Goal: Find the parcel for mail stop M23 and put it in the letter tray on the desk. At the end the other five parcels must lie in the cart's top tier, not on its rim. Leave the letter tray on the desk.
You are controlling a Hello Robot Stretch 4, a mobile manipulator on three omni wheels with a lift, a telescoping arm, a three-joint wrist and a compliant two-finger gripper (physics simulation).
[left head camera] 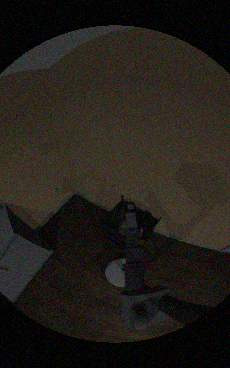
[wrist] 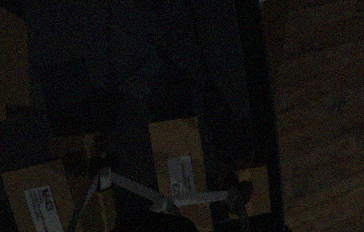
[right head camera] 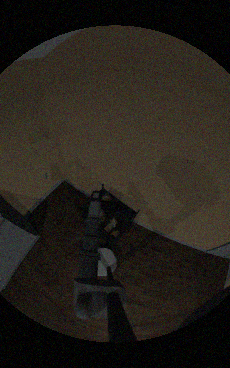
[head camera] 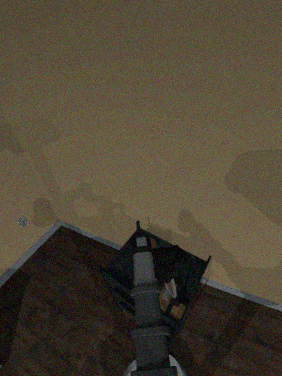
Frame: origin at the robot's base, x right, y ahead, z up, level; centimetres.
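Seen in the pictures: gripper, fingertip midpoint: (wrist: 169, 175) (right head camera: 109, 223) (head camera: 164, 292); robot's base at its link origin: (left head camera: 121, 271) (right head camera: 101, 260).
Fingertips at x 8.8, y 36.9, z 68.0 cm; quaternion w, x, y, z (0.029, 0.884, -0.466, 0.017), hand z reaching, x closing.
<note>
Pixels of each thing's top centre, then the offset from my fingertips to it. "*": a spot on its surface instead. Level surfaces: height alone.
- dark cart at a spot on its surface: (wrist: 260, 100) * dx +13.3, dy -1.8, dz -0.7 cm
- long parcel at its top centre: (wrist: 181, 179) (head camera: 166, 294) (right head camera: 110, 224) dx +0.7, dy -1.2, dz +0.7 cm
- brown parcel at a spot on its surface: (wrist: 106, 207) * dx -7.6, dy +2.5, dz +0.0 cm
- small parcel at its top centre: (wrist: 248, 193) (head camera: 178, 309) dx +4.6, dy -7.9, dz +0.5 cm
- Dark wooden floor at its surface level: dz -70.8 cm
- White box-like furniture at a spot on its surface: (left head camera: 25, 265) * dx -129.7, dy -58.2, dz -28.6 cm
The dark cart (head camera: 205, 273) (wrist: 260, 100) stands below my arm, with several brown parcels in its top tier. In the wrist view, a long parcel (wrist: 175, 137) lies at centre; its dim label seems to read M23, but I cannot be certain. A parcel (wrist: 20, 182) with a label that seems to read M43 is at lower left, beside another brown parcel (wrist: 106, 207). A small parcel (wrist: 261, 187) is at the right wall, and a larger one (wrist: 12, 65) at upper left. My gripper (wrist: 169, 175) is open, its fingertips on either side of the central parcel. The desk and letter tray cannot be made out.
A pale wall with a light skirting board (head camera: 90, 234) runs behind the cart. Dark wooden floor (head camera: 65, 310) (wrist: 320, 125) lies around the cart. White box-like furniture (left head camera: 25, 265) (right head camera: 15, 247) stands at the left. The cart's side wall is close to my right finger.
</note>
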